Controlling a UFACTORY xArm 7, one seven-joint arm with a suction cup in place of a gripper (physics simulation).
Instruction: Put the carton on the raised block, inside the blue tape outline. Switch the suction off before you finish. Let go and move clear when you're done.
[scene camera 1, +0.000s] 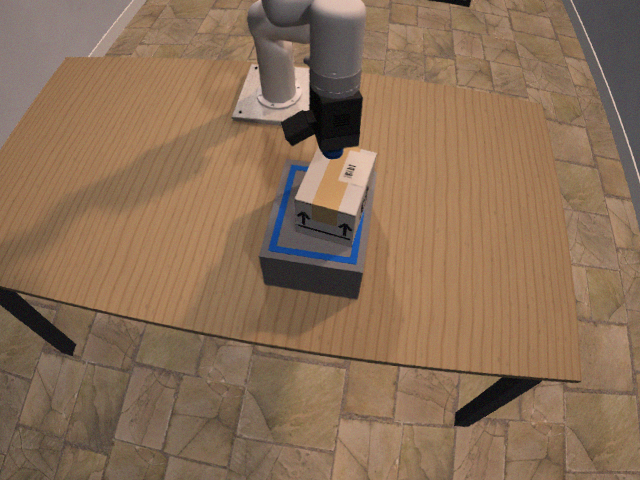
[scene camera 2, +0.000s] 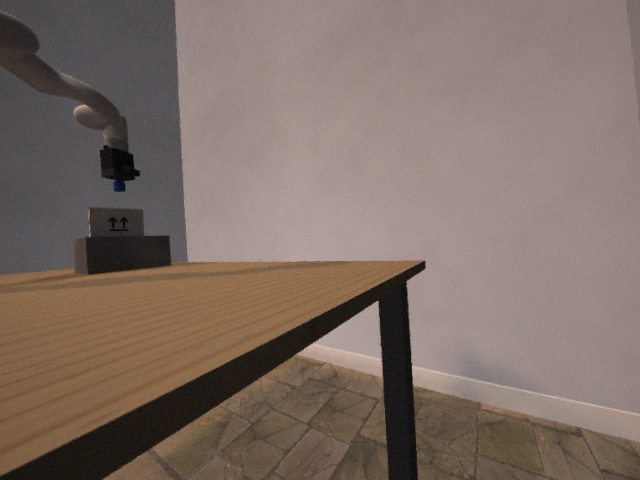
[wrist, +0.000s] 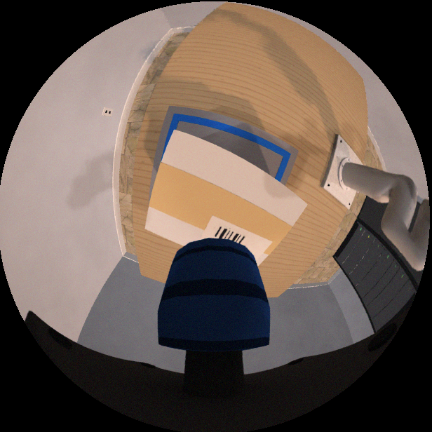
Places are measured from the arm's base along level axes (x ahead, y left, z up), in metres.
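Pixels of known places: hand at its tool point: (scene camera 1: 332, 151) (scene camera 2: 119, 190); arm's base at its link origin: (scene camera 1: 279, 93).
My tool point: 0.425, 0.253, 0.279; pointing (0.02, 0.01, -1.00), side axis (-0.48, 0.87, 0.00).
Note:
Ahead of a thing's pixels: the offset from my tool point to its top centre, as dx, dy, dz. "spot": to the spot under its first point. Level surfaces: height alone.
A white carton @(-0.014, +0.009, -0.076) (scene camera 1: 308, 183) (scene camera 2: 115, 222) (wrist: 225, 162) with a tan tape strip and a barcode label stands upright on the grey raised block @(-0.001, -0.016, -0.184) (scene camera 1: 310, 276) (scene camera 2: 129, 253) (wrist: 295, 155). The blue tape outline @(spot: +0.103, -0.010, -0.184) (scene camera 1: 310, 254) (wrist: 230, 130) shows around its near and left sides; the carton is turned slightly against it. Its far right side is hidden, so I cannot tell whether the carton touches the tape there. My suction cup (scene camera 1: 332, 153) (scene camera 2: 119, 186) (wrist: 214, 295) is open and empty, above the carton with a clear gap in the scene camera 2 view.
The wooden table @(dz -0.304) (scene camera 1: 465, 232) (scene camera 2: 155, 320) (wrist: 240, 60) bears the block and the robot's white base plate (scene camera 1: 248, 111) (wrist: 332, 172), which is behind the block in the scene camera 1 view. A dark panel (wrist: 375, 275) shows at the right of the wrist view.

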